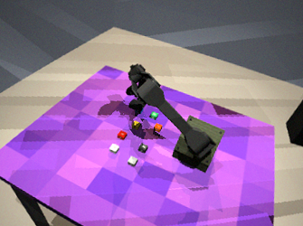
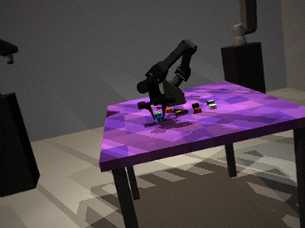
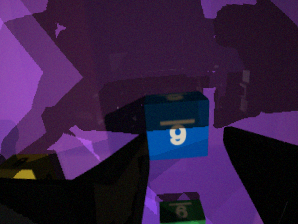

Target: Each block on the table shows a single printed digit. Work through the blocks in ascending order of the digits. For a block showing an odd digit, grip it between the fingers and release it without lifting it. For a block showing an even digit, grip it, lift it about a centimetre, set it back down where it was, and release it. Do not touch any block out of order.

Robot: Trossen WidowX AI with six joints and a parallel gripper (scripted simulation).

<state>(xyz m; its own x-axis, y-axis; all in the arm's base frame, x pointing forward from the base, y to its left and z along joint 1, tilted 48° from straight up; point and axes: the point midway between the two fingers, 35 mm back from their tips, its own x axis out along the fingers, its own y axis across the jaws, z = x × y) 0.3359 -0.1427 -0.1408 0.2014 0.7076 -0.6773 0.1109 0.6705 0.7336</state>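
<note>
Now: the orange block 12 cm behind my gripper tip and 9 cm to the left of it. The rest, counted from my gripper tip: blue block 1 cm ahead; then green block 8 cm behind, 1 cm to the left; then yellow block 12 cm to the left, 1 cm behind.
</note>
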